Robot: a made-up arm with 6 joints. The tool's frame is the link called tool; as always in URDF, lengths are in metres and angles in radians. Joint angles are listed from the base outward.
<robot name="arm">
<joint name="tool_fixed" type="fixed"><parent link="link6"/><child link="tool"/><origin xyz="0 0 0" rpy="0 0 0"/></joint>
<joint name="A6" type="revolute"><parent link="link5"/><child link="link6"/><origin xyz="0 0 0.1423" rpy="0 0 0"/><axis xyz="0 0 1"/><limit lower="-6.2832" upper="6.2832"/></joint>
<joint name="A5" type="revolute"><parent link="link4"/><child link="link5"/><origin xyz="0 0 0" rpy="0 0 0"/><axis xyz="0 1 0"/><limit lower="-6.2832" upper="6.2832"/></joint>
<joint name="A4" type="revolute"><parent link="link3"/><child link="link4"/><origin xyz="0 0 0.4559" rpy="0 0 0"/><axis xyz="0 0 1"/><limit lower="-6.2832" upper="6.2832"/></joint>
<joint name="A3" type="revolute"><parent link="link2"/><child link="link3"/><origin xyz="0 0 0.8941" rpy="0 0 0"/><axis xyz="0 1 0"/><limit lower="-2.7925" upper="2.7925"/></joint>
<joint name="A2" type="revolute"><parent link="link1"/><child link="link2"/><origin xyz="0 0.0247 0" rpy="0 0 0"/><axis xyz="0 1 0"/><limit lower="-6.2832" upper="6.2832"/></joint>
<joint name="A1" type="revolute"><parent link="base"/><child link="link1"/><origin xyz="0 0 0.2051" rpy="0 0 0"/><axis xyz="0 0 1"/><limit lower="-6.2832" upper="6.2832"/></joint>
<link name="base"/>
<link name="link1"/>
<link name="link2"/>
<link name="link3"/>
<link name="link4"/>
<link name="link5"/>
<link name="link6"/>
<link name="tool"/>
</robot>
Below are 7 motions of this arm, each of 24 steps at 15 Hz.
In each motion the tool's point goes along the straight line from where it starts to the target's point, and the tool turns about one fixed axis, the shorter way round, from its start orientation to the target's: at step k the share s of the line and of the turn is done. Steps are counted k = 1, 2, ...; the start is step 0. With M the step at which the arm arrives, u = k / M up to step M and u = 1 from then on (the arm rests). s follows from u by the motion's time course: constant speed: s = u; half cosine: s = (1 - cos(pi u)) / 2; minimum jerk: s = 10 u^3 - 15 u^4 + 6 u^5.
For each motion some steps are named. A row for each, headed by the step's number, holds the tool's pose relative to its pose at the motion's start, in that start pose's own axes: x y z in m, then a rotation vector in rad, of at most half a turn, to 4 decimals.
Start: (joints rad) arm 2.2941 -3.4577 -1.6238 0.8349 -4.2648 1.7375
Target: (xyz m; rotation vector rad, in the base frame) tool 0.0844 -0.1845 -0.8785 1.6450 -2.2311 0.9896
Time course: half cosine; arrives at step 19
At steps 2, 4, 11, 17, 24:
2: -0.0042 -0.0229 0.0090 0.0150 -0.0072 -0.0038
4: -0.0163 -0.0891 0.0352 0.0583 -0.0280 -0.0149
11: -0.0964 -0.5263 0.2079 0.3442 -0.1652 -0.0882
17: -0.1506 -0.8223 0.3247 0.5378 -0.2581 -0.1378
24: -0.1548 -0.8452 0.3338 0.5528 -0.2653 -0.1416

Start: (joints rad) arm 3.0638 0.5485 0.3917 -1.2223 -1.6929 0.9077
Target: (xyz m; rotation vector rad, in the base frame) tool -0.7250 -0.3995 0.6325 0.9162 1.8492 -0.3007
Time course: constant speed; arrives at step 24
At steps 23, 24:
23: 0.1407 0.6396 0.1718 -0.9351 0.2222 1.2992
24: 0.1468 0.6674 0.1793 -0.9758 0.2318 1.3557

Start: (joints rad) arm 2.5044 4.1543 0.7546 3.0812 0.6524 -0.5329
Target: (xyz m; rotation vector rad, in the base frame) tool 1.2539 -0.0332 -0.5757 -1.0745 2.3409 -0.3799
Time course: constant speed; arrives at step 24
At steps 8, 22, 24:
8: -0.0151 0.2868 -0.0518 -0.2310 0.0091 -0.2379
22: -0.0416 0.7886 -0.1423 -0.6353 0.0249 -0.6542
24: -0.0453 0.8603 -0.1553 -0.6930 0.0272 -0.7136

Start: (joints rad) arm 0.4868 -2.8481 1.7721 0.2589 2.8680 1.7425
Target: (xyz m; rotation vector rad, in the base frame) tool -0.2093 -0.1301 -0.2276 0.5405 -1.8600 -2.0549
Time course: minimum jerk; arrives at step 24
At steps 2, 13, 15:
2: -0.0005 0.0015 0.0011 -0.0018 0.0076 -0.0006
13: -0.0515 0.1673 0.1213 -0.2000 0.8634 -0.0662
15: -0.0646 0.2098 0.1522 -0.2509 1.0832 -0.0831

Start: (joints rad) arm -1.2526 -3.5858 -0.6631 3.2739 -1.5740 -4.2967
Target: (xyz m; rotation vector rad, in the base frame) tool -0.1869 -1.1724 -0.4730 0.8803 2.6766 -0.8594
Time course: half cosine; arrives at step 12
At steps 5, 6, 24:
5: 0.1599 -0.1050 -0.2333 0.3816 -0.1610 0.1695
6: 0.2158 -0.1416 -0.3148 0.5148 -0.2172 0.2287
24: 0.4316 -0.2832 -0.6295 1.0296 -0.4344 0.4574

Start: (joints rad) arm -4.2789 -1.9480 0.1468 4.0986 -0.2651 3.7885
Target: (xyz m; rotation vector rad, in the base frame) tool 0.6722 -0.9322 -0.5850 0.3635 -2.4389 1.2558
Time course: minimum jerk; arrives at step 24
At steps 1, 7, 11, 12, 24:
1: -0.0001 0.0003 -0.0002 -0.0004 0.0002 -0.0003
7: -0.0313 0.0563 -0.0474 -0.0890 0.0460 -0.0574
11: -0.0869 0.1563 -0.1314 -0.2469 0.1276 -0.1593
12: -0.1030 0.1850 -0.1556 -0.2924 0.1510 -0.1886
24: -0.2059 0.3701 -0.3111 -0.5849 0.3021 -0.3773

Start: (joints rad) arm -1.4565 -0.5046 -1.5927 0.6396 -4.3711 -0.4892
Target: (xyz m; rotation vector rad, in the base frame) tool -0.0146 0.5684 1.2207 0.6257 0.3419 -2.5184
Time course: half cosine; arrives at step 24
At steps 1, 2, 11, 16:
1: 0.0016 0.0002 0.0010 0.0011 0.0046 -0.0011
2: 0.0064 0.0007 0.0039 0.0042 0.0183 -0.0044
11: 0.1642 0.0185 0.0992 0.1071 0.4674 -0.1116
16: 0.2832 0.0319 0.1712 0.1848 0.8063 -0.1925

